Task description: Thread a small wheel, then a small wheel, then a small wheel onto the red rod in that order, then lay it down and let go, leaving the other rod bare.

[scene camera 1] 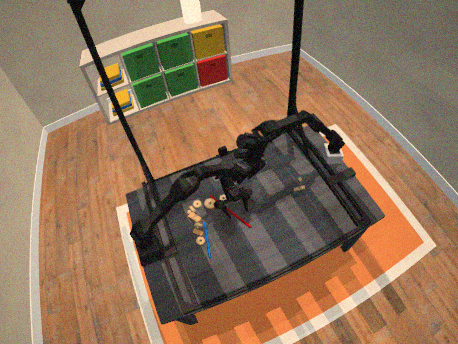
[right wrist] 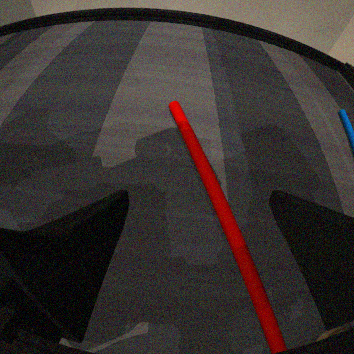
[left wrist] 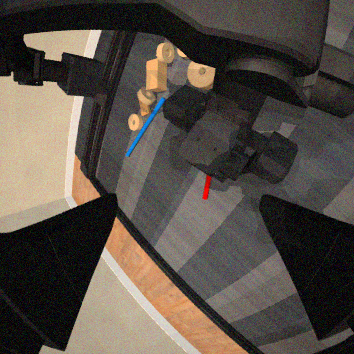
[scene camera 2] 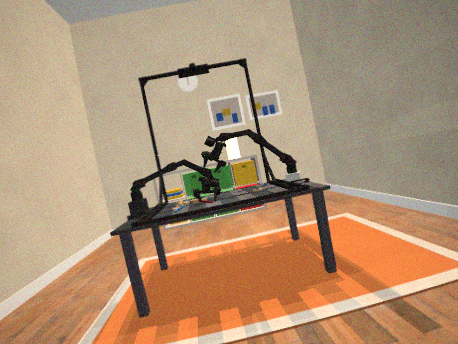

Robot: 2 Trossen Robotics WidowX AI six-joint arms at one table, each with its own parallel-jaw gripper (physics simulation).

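Places are measured from the left arm's base along level axes (x ahead, y left, z up), in metres.
Where they show: left gripper, fingertip midpoint: (scene camera 1: 243, 181) (left wrist: 190, 201) (scene camera 2: 209, 170); right gripper, fingertip midpoint: (scene camera 1: 238, 215) (right wrist: 201, 197) (scene camera 2: 208, 200); left arm's base at its link origin: (scene camera 1: 333, 149) (scene camera 2: 292, 172); right arm's base at its link origin: (scene camera 1: 145, 244) (left wrist: 63, 72) (scene camera 2: 137, 200).
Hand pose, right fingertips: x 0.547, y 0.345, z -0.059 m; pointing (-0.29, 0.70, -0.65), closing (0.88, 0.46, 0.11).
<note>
Each offset is from my right fingertips to the top centre of the thing.
The red rod @[0.045 m ahead, 0.026 m right, 0.001 m up] (scene camera 1: 240, 220) (scene camera 2: 206, 201) (left wrist: 206, 187) (right wrist: 215, 195) lies on the table; the length visible in the right wrist view is bare. My right gripper (scene camera 1: 233, 206) (scene camera 2: 207, 198) (right wrist: 201, 197) is open low over it, with the rod slanting between its fingers, unheld. My left gripper (scene camera 2: 212, 166) (left wrist: 190, 201) is open and empty, higher above the table. Small tan wheels @[0.208 m ahead, 0.067 m right, 0.005 m up] (scene camera 1: 197, 203) @[0.180 m ahead, 0.135 m left, 0.005 m up] (scene camera 1: 200, 240) @[0.229 m ahead, 0.030 m right, 0.031 m up] (left wrist: 165, 52) (left wrist: 135, 122) lie left of the rods. The bare blue rod @[0.150 m ahead, 0.126 m left, 0.001 m up] (scene camera 1: 207, 242) (left wrist: 145, 127) (right wrist: 347, 127) lies beside them. My right arm hides part of the red rod in the left wrist view.
A larger tan wheel @[0.141 m ahead, 0.065 m right, 0.013 m up] (scene camera 1: 209, 203) (left wrist: 201, 74) lies near the red rod's upper end in scene camera 1. Wooden blocks @[0.212 m ahead, 0.017 m left, 0.022 m up] (scene camera 1: 194, 217) (left wrist: 156, 75) lie among the wheels. More small tan pieces @[0.314 m back, 0.135 m right, 0.011 m up] (scene camera 1: 299, 187) lie at the right. My two arms are close together over the table's middle.
</note>
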